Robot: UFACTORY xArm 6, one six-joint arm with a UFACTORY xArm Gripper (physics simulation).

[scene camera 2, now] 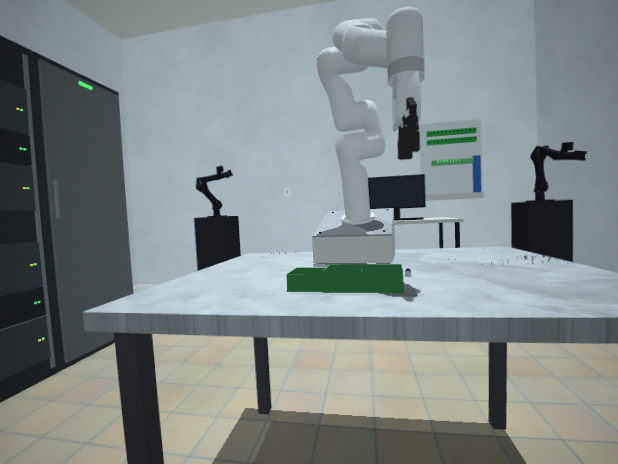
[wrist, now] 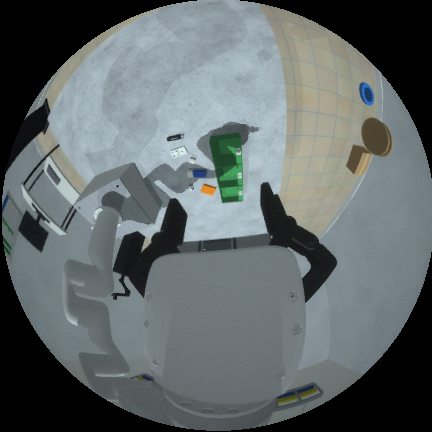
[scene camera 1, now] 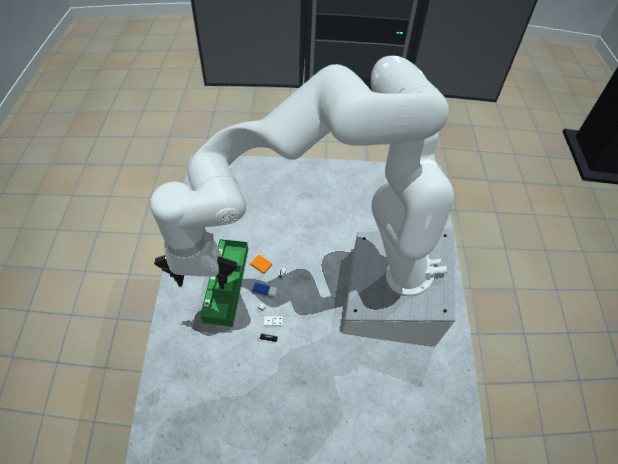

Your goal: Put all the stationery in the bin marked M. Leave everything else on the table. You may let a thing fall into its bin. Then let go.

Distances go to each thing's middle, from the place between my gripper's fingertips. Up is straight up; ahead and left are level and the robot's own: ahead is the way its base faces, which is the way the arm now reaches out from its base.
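Labels:
The green three-part bin (scene camera 2: 353, 278) is 10 mm ahead of my hand, and it is also 150 mm to the right of my hand and 260 mm below it.

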